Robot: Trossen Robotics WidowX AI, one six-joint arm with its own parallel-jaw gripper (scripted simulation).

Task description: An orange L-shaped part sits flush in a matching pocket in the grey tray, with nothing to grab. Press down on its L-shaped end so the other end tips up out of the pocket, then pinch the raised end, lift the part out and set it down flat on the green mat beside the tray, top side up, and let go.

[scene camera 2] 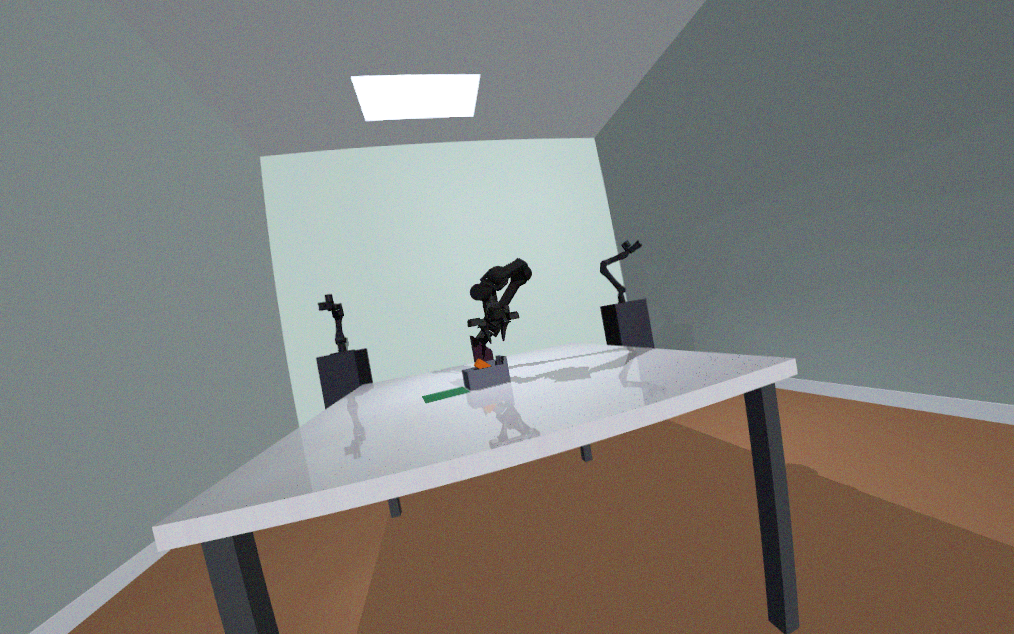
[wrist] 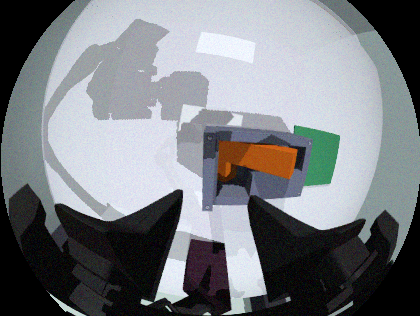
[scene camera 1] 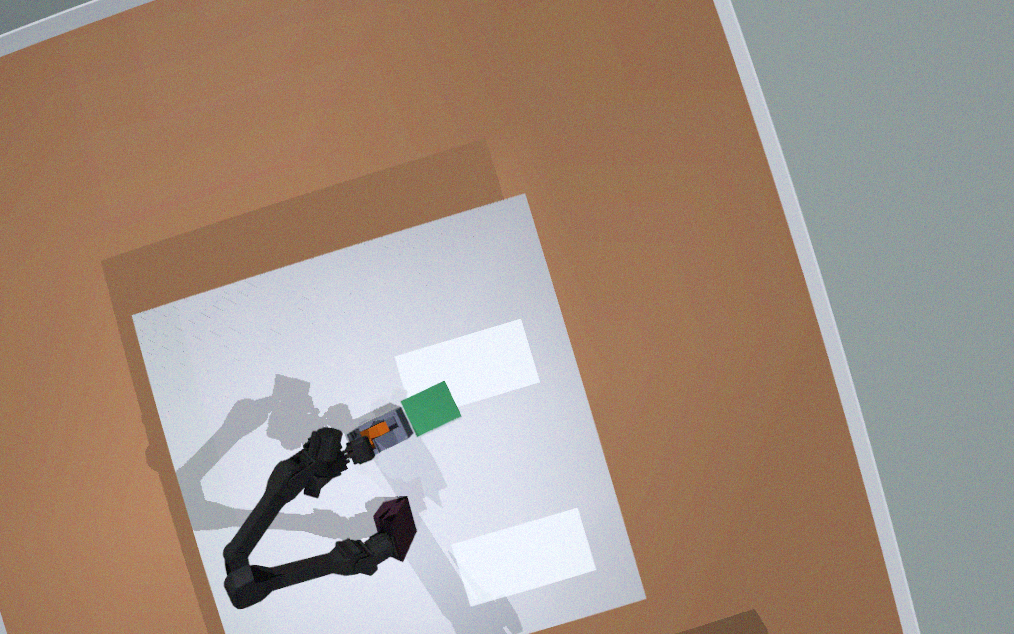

Note:
In view: my gripper (scene camera 1: 348, 450), an orange L-shaped part (wrist: 276, 160) and a green mat (wrist: 324, 153).
My gripper also shows in scene camera 2 (scene camera 2: 497, 342) and in the wrist view (wrist: 216, 199).

